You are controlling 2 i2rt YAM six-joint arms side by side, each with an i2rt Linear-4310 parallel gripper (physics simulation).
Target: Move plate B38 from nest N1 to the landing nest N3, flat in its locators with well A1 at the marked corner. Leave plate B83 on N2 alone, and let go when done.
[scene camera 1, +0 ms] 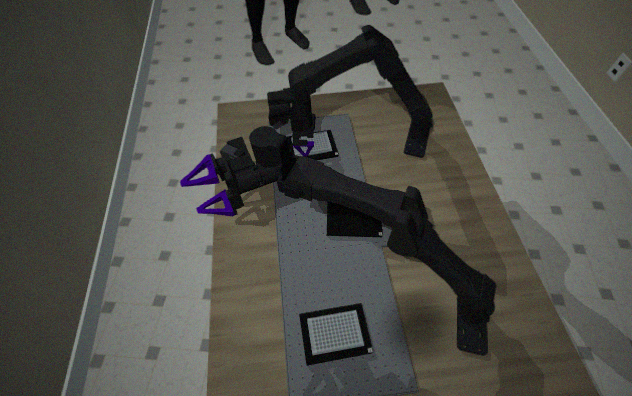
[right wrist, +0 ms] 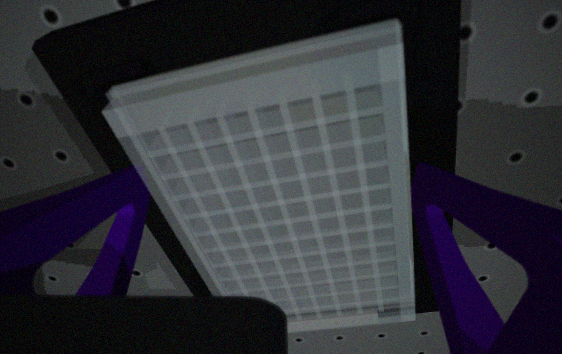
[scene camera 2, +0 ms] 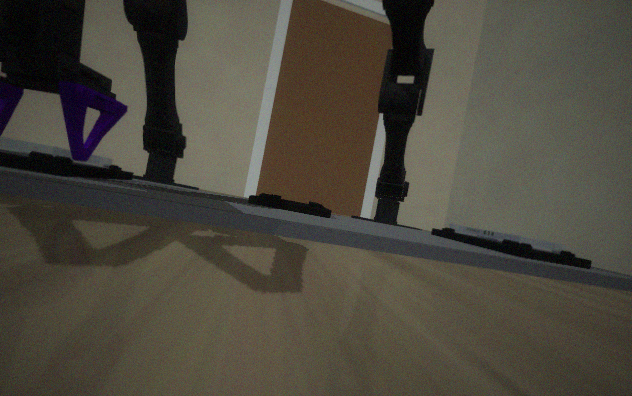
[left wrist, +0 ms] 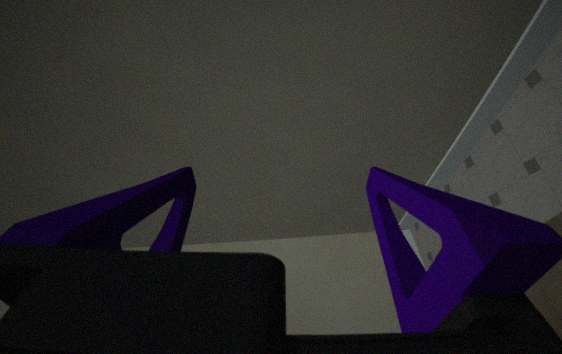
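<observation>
A clear well plate (scene camera 1: 322,142) (scene camera 2: 30,146) (right wrist: 300,200) lies in the black nest (scene camera 1: 336,151) (scene camera 2: 100,171) at the far end of the grey board. My right gripper (scene camera 1: 304,148) (scene camera 2: 40,150) (right wrist: 280,178) is open, pointing down, with its fingers at opposite long sides of this plate. A second plate (scene camera 1: 336,332) (scene camera 2: 500,237) lies in the near nest (scene camera 1: 307,345) (scene camera 2: 525,248). The middle nest (scene camera 1: 350,225) (scene camera 2: 290,204) shows no plate and is partly hidden by the left arm. Plate labels are unreadable. My left gripper (scene camera 1: 190,197) (left wrist: 281,176) is open and empty, beyond the table's left edge.
The left arm (scene camera 1: 350,190) stretches across the grey perforated board (scene camera 1: 325,270) (scene camera 2: 210,212) in scene camera 1. The right arm (scene camera 1: 335,60) arches over the far end. Small pale corner marks show on the nests. The wooden table (scene camera 1: 245,300) surrounds the board.
</observation>
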